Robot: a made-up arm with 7 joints. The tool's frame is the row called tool.
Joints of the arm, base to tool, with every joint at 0 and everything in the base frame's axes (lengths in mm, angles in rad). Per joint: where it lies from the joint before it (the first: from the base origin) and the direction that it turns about. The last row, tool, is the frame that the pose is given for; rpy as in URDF.
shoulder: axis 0 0 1 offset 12.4 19.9 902.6
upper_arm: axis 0 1 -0.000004 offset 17.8 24.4 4.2
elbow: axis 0 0 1 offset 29.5 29.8 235.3
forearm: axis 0 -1 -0.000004 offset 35 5.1 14
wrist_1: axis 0 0.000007 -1 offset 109 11.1 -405.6
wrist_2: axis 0 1 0.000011 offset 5.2 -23.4 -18.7
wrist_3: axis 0 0.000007 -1 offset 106.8 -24.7 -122.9
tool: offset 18.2 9 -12.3 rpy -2.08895 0.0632 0.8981
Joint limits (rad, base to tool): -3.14..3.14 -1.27..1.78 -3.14..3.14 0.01..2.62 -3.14..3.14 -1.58..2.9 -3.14..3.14
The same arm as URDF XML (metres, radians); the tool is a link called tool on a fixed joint. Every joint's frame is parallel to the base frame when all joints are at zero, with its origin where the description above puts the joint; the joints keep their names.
<robot name="arm">
  <link name="base_link"/>
  <link name="link1"/>
  <link name="link2"/>
  <link name="link3"/>
  <link name="link4"/>
  <link name="link5"/>
  <link name="link6"/>
  <link name="link7"/>
  <link name="tool"/>
  <joint name="shoulder" type="revolute">
    <parent link="base_link"/>
    <child link="link1"/>
    <origin xyz="0.0124 0.0199 0.9026" rpy="0 0 0"/>
    <axis xyz="0 0 1"/>
    <limit lower="-3.14" upper="3.14"/>
  </joint>
  <joint name="upper_arm" type="revolute">
    <parent link="link1"/>
    <child link="link2"/>
    <origin xyz="0.0178 0.0244 0.0042" rpy="0 0 0"/>
    <axis xyz="0 1 0"/>
    <limit lower="-1.27" upper="1.78"/>
  </joint>
  <joint name="elbow" type="revolute">
    <parent link="link2"/>
    <child link="link3"/>
    <origin xyz="0.0295 0.0298 0.2353" rpy="0 0 0"/>
    <axis xyz="0 0 1"/>
    <limit lower="-3.14" upper="3.14"/>
  </joint>
  <joint name="forearm" type="revolute">
    <parent link="link3"/>
    <child link="link4"/>
    <origin xyz="0.035 0.0051 0.014" rpy="0 0 0"/>
    <axis xyz="0 -1 0"/>
    <limit lower="0.01" upper="2.62"/>
  </joint>
  <joint name="wrist_1" type="revolute">
    <parent link="link4"/>
    <child link="link5"/>
    <origin xyz="0.109 0.0111 -0.4056" rpy="0 0 0"/>
    <axis xyz="0 0 -1"/>
    <limit lower="-3.14" upper="3.14"/>
  </joint>
  <joint name="wrist_2" type="revolute">
    <parent link="link5"/>
    <child link="link6"/>
    <origin xyz="0.0052 -0.0234 -0.0187" rpy="0 0 0"/>
    <axis xyz="0 1 0"/>
    <limit lower="-1.58" upper="2.9"/>
  </joint>
  <joint name="wrist_3" type="revolute">
    <parent link="link6"/>
    <child link="link7"/>
    <origin xyz="0.1068 -0.0247 -0.1229" rpy="0 0 0"/>
    <axis xyz="0 0 -1"/>
    <limit lower="-3.14" upper="3.14"/>
  </joint>
  <joint name="tool_joint" type="fixed">
    <parent link="link7"/>
    <child link="tool"/>
    <origin xyz="0.0182 0.009 -0.0123" rpy="-2.089 0.0632 0.8981"/>
  </joint>
</robot>

